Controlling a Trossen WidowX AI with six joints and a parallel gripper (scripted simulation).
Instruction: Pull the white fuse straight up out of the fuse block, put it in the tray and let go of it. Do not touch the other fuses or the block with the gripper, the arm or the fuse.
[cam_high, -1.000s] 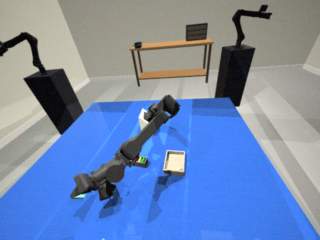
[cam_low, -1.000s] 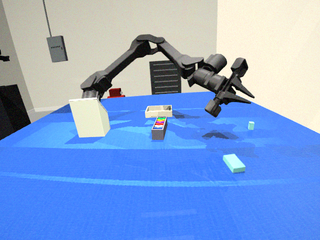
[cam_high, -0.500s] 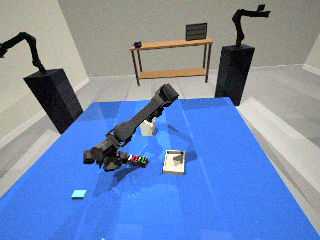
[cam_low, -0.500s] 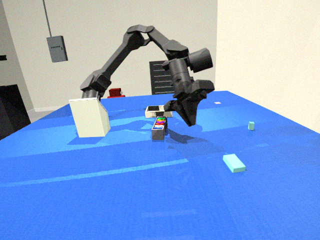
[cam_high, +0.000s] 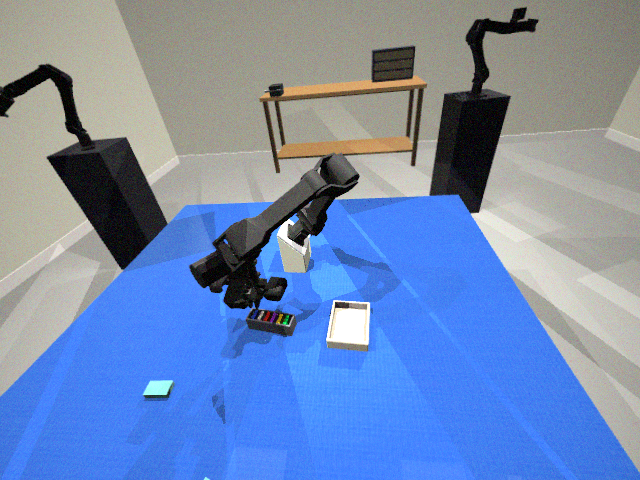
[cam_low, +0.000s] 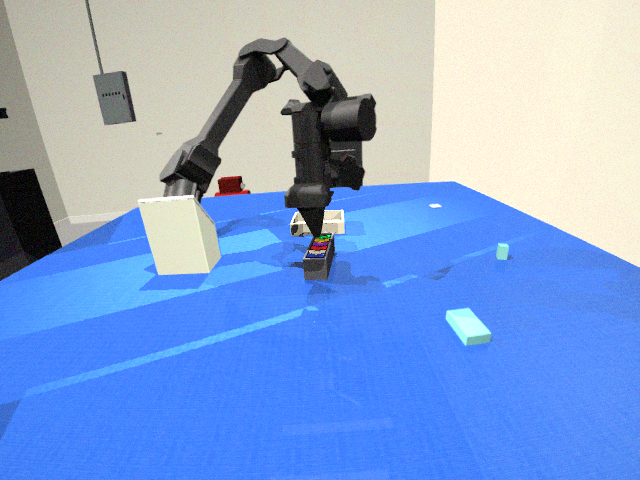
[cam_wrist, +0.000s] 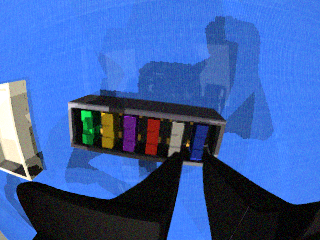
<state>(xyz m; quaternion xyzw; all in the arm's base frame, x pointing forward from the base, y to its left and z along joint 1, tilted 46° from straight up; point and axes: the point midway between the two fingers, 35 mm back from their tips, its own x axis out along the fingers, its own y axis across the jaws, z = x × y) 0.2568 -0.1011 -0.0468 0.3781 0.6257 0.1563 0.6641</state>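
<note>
The white fuse lies 1 cm to the left of my gripper tip and 5 cm below it. The rest, counted from my gripper tip: small green block (35 cm ahead, 4 cm to the right, 6 cm below); pale green flat block (16 cm ahead, 21 cm to the right, 7 cm below); beige tray (3 cm ahead, 24 cm to the left, 7 cm below).
</note>
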